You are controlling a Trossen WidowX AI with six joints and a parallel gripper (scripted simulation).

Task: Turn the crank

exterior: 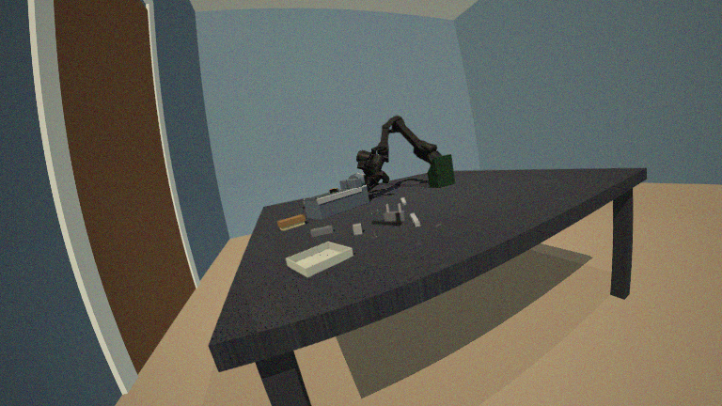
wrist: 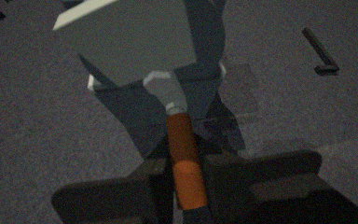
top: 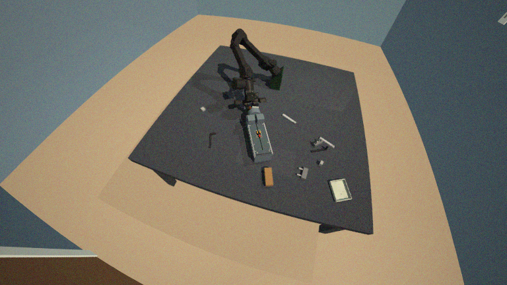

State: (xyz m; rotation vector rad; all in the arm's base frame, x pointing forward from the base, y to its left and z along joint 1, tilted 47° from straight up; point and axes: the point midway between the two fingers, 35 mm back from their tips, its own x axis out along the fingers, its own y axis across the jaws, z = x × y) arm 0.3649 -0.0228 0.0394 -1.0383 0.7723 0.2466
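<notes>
Right now my gripper tip is 2 cm past the orange crank handle, 1 cm to the left of it and 3 cm below it. Also, from my gripper tip: crank (4 cm above); red pointer (15 cm ahead, 11 cm to the left, 5 cm above); orange block (31 cm ahead, 23 cm to the left, 2 cm below).
</notes>
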